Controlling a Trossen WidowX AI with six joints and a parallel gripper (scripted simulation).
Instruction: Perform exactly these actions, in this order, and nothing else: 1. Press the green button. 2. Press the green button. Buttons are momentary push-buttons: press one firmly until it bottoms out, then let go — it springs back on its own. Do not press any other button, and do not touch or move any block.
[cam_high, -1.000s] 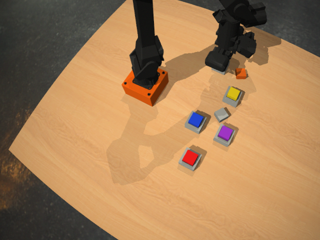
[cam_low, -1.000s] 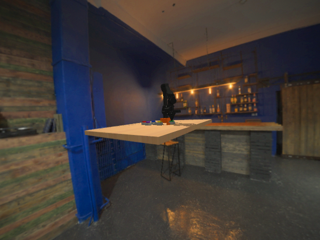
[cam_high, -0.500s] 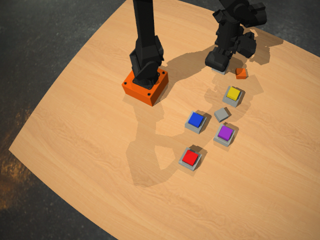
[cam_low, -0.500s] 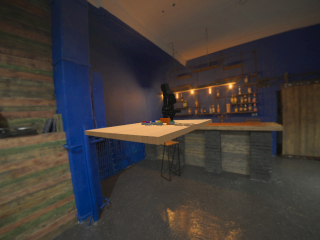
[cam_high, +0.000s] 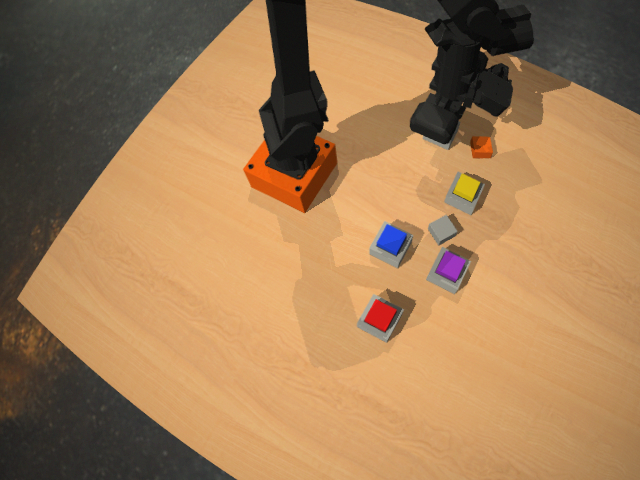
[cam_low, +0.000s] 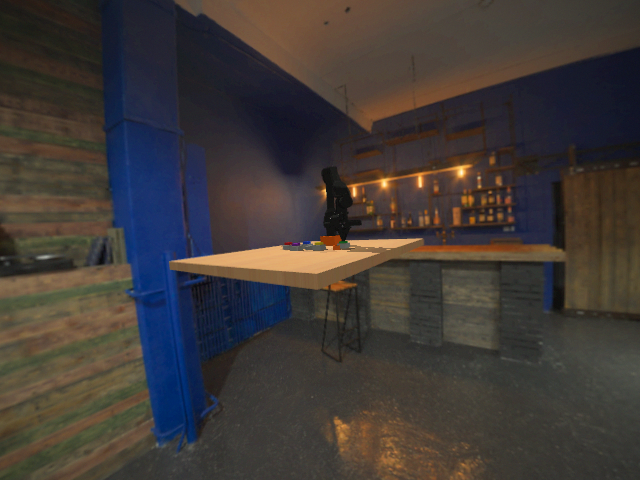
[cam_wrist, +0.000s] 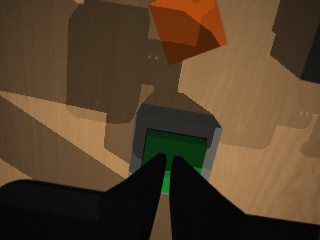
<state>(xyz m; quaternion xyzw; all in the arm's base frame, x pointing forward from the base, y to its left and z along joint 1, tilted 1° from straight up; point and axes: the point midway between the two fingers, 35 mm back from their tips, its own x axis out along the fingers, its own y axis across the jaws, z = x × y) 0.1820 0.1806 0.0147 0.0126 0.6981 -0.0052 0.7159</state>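
Right now the green button is 1 cm below my gripper tip. Round my gripper tip: orange block 7 cm ahead, 2 cm below; grey block 7 cm ahead, 17 cm to the right, 2 cm below; yellow button 7 cm ahead, 10 cm to the right.
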